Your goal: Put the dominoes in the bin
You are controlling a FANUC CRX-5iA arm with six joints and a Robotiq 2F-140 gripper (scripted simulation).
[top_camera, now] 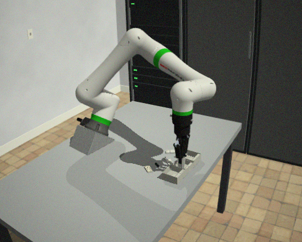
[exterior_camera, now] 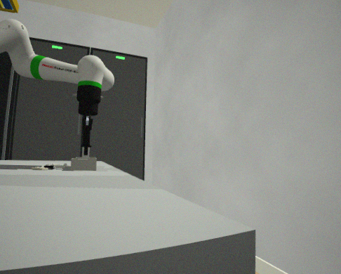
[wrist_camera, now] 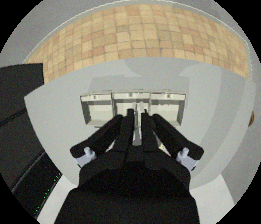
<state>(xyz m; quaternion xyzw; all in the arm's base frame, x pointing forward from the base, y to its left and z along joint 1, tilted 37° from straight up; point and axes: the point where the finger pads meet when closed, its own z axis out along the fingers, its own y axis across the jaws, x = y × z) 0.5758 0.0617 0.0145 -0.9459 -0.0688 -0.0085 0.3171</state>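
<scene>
The pale two-compartment bin block lies 30 mm below my hand and 20 mm to the left of it. The rest, counted from my hand: small dark object (120 mm behind, 40 mm to the right, 40 mm below); cream domino (140 mm behind, 90 mm to the right, 40 mm below).
</scene>
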